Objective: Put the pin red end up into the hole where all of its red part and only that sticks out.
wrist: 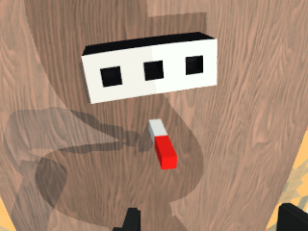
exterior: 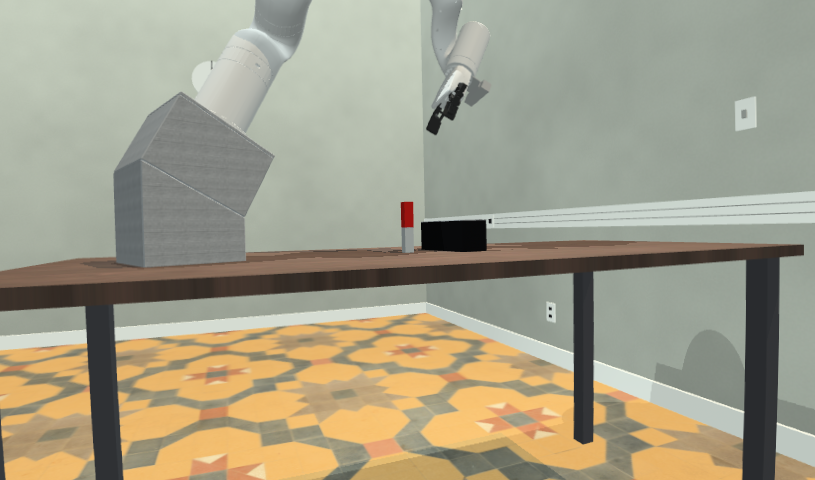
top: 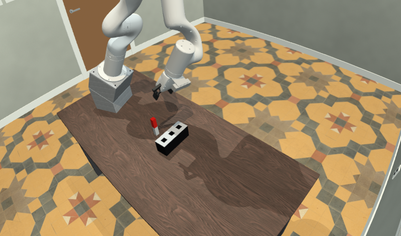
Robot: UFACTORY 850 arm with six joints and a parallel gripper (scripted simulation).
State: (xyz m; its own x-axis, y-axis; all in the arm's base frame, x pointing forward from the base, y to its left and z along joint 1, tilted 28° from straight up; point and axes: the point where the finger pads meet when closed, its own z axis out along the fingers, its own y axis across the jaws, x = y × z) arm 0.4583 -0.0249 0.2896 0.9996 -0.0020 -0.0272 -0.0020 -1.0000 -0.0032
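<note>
My hand is 240 mm above the pin, 110 mm past it and 40 mm to the left of it. From my hand the other things lie so: black block (290 mm below, 20 mm ahead, 10 mm to the right).
</note>
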